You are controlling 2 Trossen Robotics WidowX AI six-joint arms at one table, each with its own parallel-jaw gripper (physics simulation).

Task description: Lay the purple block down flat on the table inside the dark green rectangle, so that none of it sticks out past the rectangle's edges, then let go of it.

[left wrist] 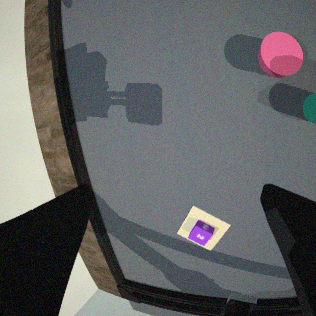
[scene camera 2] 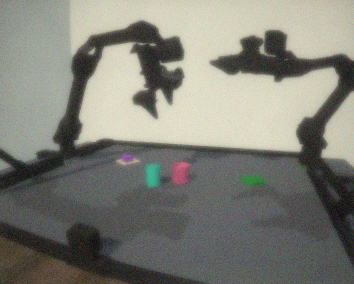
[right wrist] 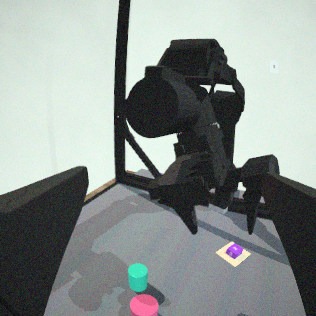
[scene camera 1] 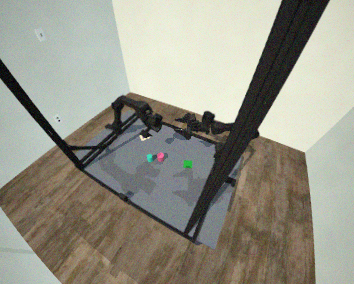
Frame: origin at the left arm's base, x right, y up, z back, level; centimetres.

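Seen in the pictures: left gripper, between the fingertips: [left wrist: 180, 194] [scene camera 2: 164, 111] [right wrist: 221, 233] [scene camera 1: 155, 131]; right gripper, between the fingertips: [scene camera 2: 213, 60] [right wrist: 179, 178] [scene camera 1: 174, 124]; left arm's base, origin of its link: [left wrist: 237, 307] [scene camera 2: 68, 156] [right wrist: 220, 202] [scene camera 1: 119, 132]; right arm's base, origin of its link: [scene camera 2: 310, 163].
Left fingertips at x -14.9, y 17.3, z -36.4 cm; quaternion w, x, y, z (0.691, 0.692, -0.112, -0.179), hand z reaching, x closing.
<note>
Pixels of each thing's middle, then the offset from my left fingertips to it. "spot": a spot on its surface instead.
- purple block, middle of its body: [left wrist: 200, 232] [right wrist: 234, 250] [scene camera 2: 127, 158] dy -18.2, dx +0.7, dz +17.6 cm
- cream square, a spot on its surface: [left wrist: 218, 227] [scene camera 2: 125, 163] spot: dy -19.1, dx +3.3, dz +16.2 cm
- green patch, a spot on its surface: [scene camera 2: 254, 180] [scene camera 1: 188, 164] spot: dy -19.1, dx -5.8, dz -28.7 cm
- teal cylinder, middle of its body: [right wrist: 137, 277] [scene camera 2: 153, 175] [scene camera 1: 149, 158] dy -16.5, dx +12.3, dz -5.5 cm
- pink cylinder, middle of its body: [left wrist: 278, 56] [right wrist: 143, 310] [scene camera 2: 181, 172] [scene camera 1: 160, 157] dy -16.7, dx +5.7, dz -10.4 cm
The purple block [scene camera 2: 128, 157] [left wrist: 201, 234] [right wrist: 234, 250] lies on a cream square [scene camera 2: 120, 161] [left wrist: 218, 227] [right wrist: 224, 253]; in scene camera 1 the left arm's gripper hides the block and part of the square. A green patch [scene camera 1: 188, 164] [scene camera 2: 254, 180] lies flat to the right of two cylinders; its exact shade is hard to tell. My left gripper [scene camera 2: 164, 111] [left wrist: 180, 194] [right wrist: 221, 233] is open and empty, pointing down high above the table, with the block low between its fingers in the left wrist view. My right gripper [scene camera 2: 213, 63] is open and empty, held high and level.
A teal cylinder [scene camera 1: 150, 158] [scene camera 2: 153, 175] [right wrist: 138, 277] and a pink cylinder [scene camera 1: 160, 156] [scene camera 2: 180, 173] [left wrist: 281, 52] [right wrist: 144, 305] stand side by side between the cream square and the green patch. A small yellowish-green spot [scene camera 2: 302, 168] shows near the right arm's base. Dark rails edge the table.
</note>
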